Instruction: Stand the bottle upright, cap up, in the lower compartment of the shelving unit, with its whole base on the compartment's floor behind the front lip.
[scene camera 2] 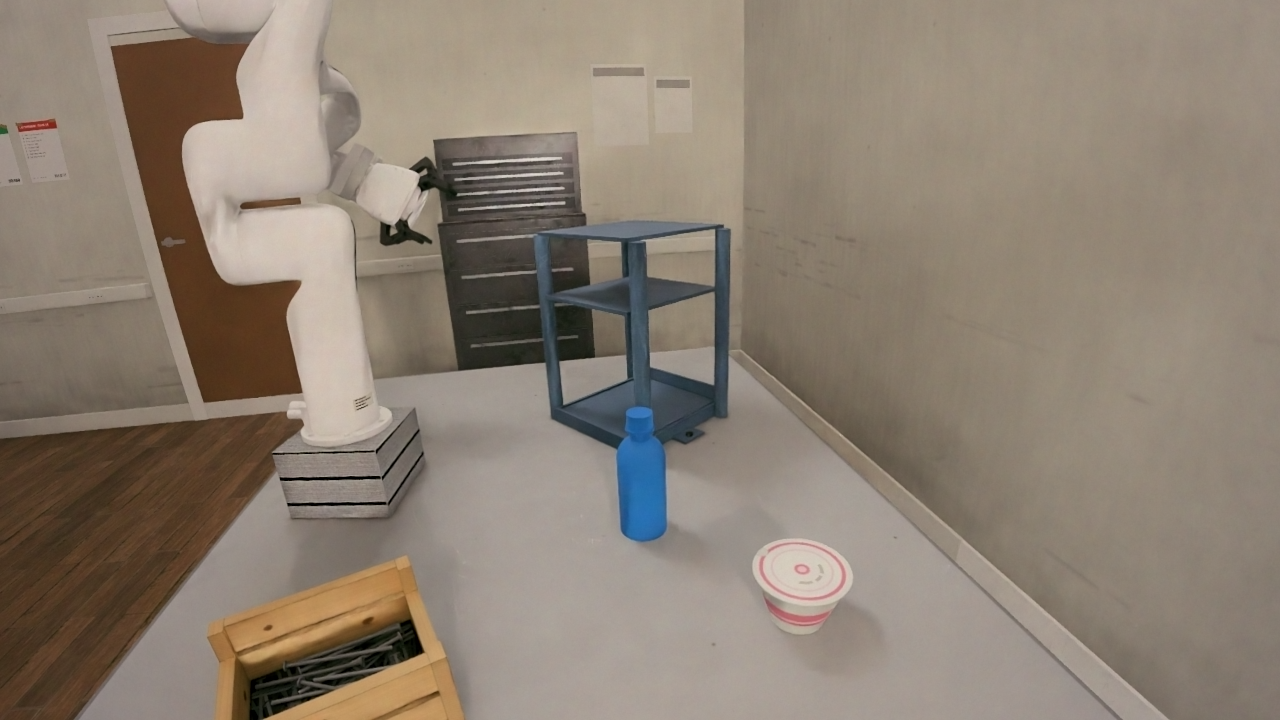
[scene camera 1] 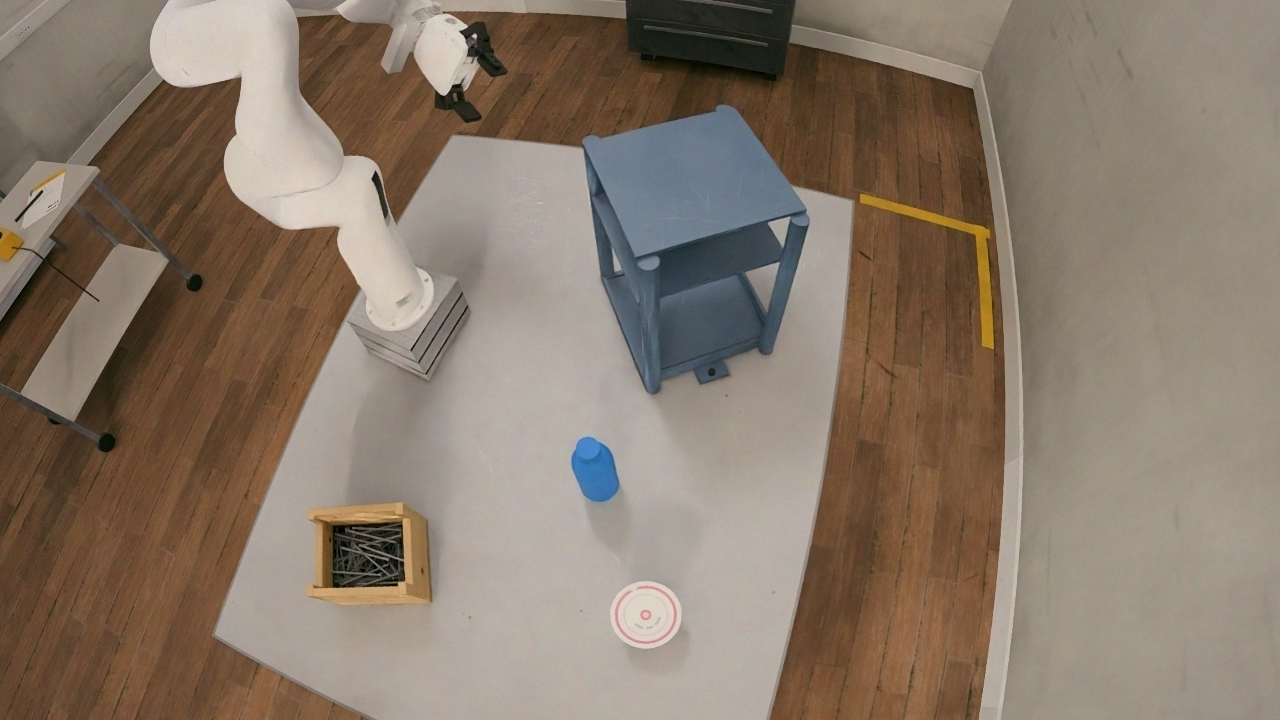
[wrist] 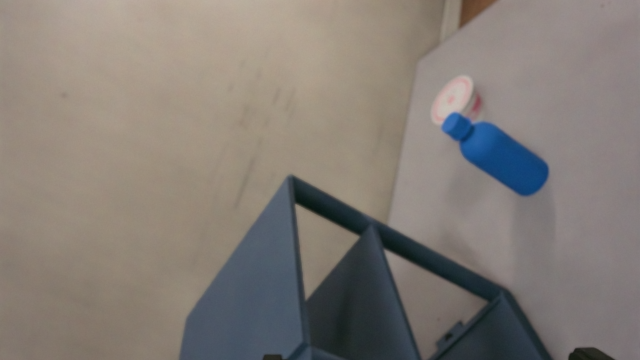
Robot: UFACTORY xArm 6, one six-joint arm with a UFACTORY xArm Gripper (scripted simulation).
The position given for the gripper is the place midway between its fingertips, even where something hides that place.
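Note:
The robot's gripper [scene camera 1: 487, 97], [scene camera 2: 440, 215] shares the scene with a blue bottle [scene camera 2: 641, 460], [scene camera 1: 598, 479], and the wrist view has the bottle [wrist: 482, 143] as well.

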